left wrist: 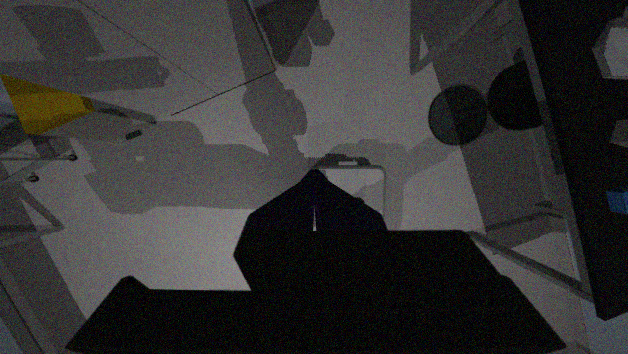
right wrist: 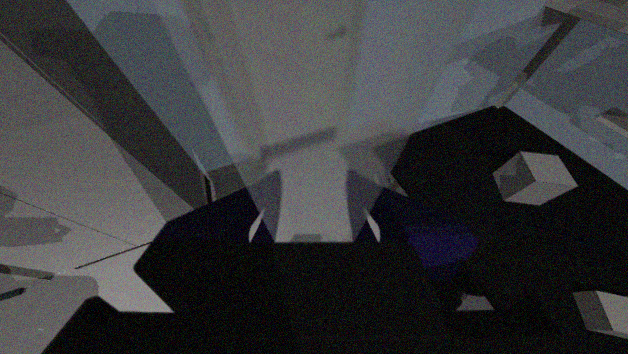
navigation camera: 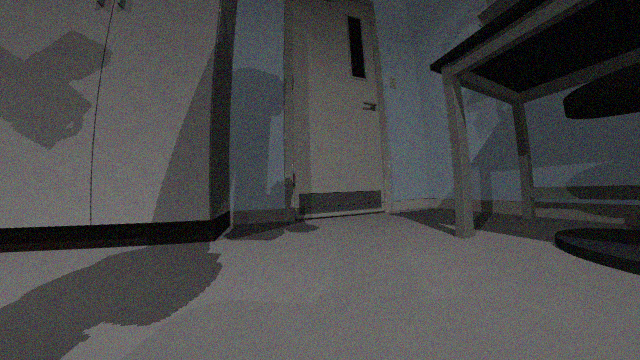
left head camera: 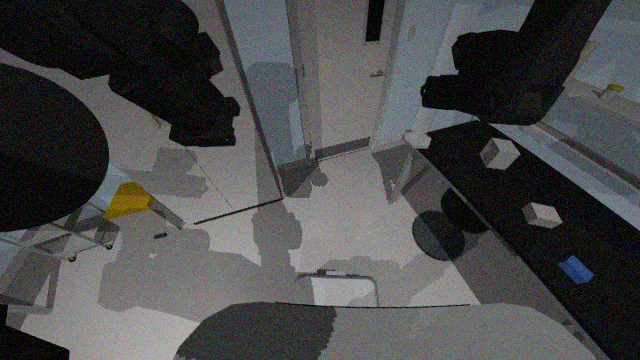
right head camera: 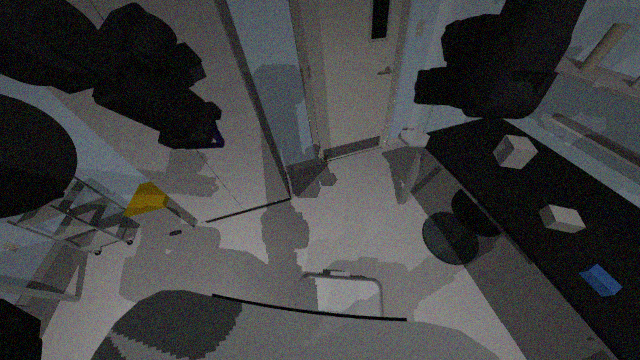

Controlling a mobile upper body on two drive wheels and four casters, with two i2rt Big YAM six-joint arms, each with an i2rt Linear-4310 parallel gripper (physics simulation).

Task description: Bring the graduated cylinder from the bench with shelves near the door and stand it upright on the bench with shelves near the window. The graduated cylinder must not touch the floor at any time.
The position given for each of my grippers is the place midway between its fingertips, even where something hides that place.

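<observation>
I see my left gripper (left head camera: 234, 142), and I find it too in the left wrist view (left wrist: 314, 176) and in the right head camera view (right head camera: 223, 144). My right gripper (left head camera: 429, 90) is also there in the right wrist view (right wrist: 313, 177) and in the right head camera view (right head camera: 424, 86). I see a graduated cylinder (right wrist: 314, 111) as well, but in the navigation camera view the graduated cylinder is out of frame. A door (navigation camera: 335, 133) can also be seen in the left head camera view (left head camera: 342, 84) and in the right head camera view (right head camera: 350, 84).
</observation>
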